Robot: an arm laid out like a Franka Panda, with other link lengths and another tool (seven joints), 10 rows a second.
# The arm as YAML. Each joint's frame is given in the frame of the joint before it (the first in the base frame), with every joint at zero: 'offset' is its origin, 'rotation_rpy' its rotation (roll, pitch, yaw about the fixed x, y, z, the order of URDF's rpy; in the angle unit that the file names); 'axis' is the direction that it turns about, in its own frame. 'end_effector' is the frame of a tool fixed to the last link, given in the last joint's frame.
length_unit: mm
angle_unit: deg
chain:
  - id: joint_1
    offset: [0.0, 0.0, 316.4]
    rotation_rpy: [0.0, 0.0, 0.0]
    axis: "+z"
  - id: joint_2
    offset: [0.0, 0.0, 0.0]
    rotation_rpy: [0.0, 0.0, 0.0]
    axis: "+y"
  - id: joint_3
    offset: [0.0, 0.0, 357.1]
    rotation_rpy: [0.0, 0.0, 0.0]
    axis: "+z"
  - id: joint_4
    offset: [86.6, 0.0, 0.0]
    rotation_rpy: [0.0, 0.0, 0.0]
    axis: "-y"
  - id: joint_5
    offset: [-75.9, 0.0, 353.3]
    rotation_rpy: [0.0, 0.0, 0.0]
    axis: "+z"
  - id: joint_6
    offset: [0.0, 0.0, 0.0]
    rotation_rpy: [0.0, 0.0, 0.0]
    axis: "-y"
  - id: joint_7
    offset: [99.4, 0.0, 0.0]
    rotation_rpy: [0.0, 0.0, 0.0]
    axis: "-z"
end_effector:
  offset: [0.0, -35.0, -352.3]
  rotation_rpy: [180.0, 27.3, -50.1]
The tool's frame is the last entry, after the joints.
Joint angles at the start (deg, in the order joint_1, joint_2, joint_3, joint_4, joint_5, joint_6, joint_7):
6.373 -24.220 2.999 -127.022 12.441 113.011 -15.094
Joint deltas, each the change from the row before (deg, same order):
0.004 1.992 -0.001 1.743 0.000 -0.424 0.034
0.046 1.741 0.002 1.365 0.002 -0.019 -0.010
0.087 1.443 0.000 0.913 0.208 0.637 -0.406
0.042 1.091 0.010 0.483 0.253 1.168 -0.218
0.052 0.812 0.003 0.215 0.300 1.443 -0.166
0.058 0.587 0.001 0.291 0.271 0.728 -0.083
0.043 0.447 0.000 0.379 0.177 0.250 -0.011
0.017 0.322 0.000 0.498 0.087 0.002 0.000
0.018 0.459 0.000 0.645 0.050 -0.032 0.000
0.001 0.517 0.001 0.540 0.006 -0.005 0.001
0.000 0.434 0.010 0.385 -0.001 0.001 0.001
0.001 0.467 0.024 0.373 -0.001 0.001 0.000
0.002 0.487 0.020 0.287 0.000 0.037 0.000
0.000 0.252 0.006 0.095 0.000 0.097 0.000
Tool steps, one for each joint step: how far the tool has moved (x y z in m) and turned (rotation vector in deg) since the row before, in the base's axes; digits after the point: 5 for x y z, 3 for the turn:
0.00846 0.00203 -0.00132 0.015 0.680 0.087
0.00849 0.00201 -0.00195 0.022 0.400 0.087
0.00956 0.00297 -0.00192 0.199 -0.141 0.324
0.00988 0.00236 -0.00156 0.287 -0.538 -0.023
0.00967 0.00222 -0.00086 0.352 -0.800 -0.151
0.00586 0.00213 -0.00027 0.298 -0.389 -0.080
0.00364 0.00164 0.00033 0.203 -0.148 -0.041
0.00299 0.00113 0.00179 0.128 -0.159 0.001
0.00373 0.00115 0.00179 0.098 -0.141 0.021
0.00335 0.00068 0.00031 0.035 -0.013 0.008
0.00243 0.00054 -0.00040 0.010 0.050 0.014
0.00234 0.00066 -0.00084 0.001 0.094 0.029
0.00205 0.00054 -0.00175 -0.010 0.164 0.017
0.00120 0.00017 -0.00118 -0.005 0.062 -0.014

